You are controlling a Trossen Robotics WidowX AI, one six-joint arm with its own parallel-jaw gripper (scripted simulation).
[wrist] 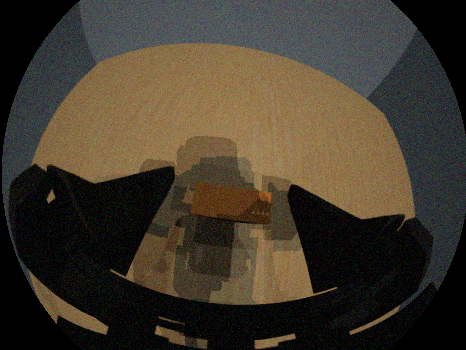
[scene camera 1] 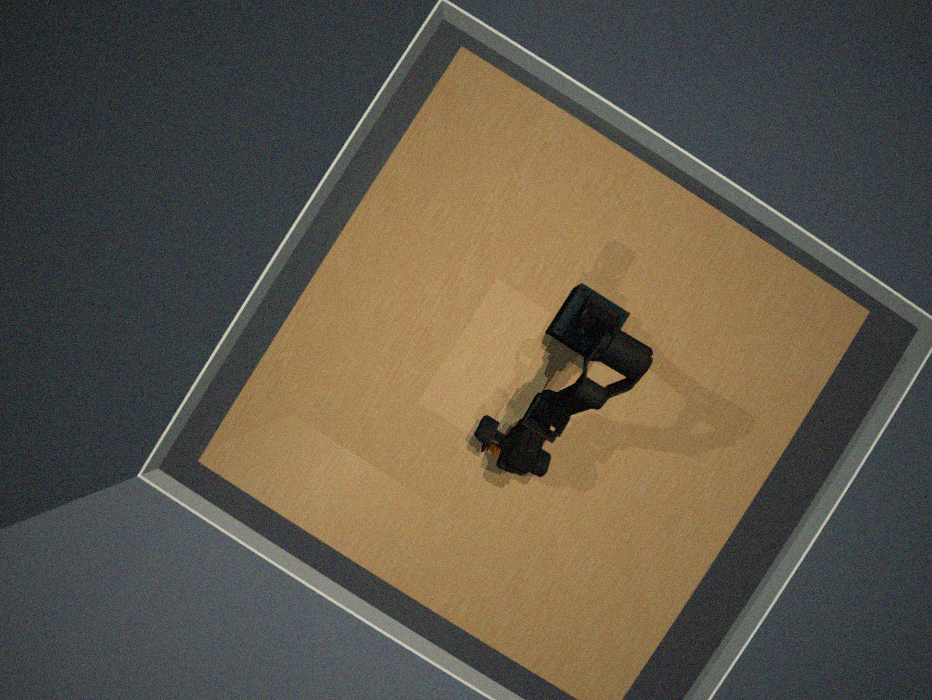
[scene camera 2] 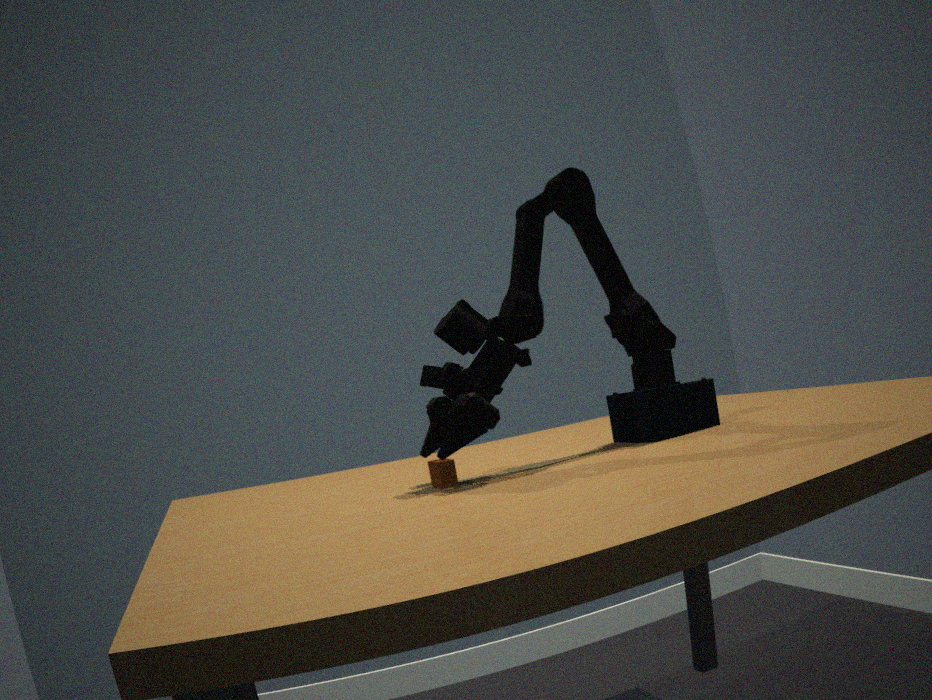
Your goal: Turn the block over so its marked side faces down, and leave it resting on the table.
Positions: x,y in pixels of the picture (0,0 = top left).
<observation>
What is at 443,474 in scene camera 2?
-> An orange-brown block.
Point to an orange-brown block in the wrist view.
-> At 232,204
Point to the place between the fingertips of my gripper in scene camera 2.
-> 430,457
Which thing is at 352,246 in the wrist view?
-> My gripper.
</observation>
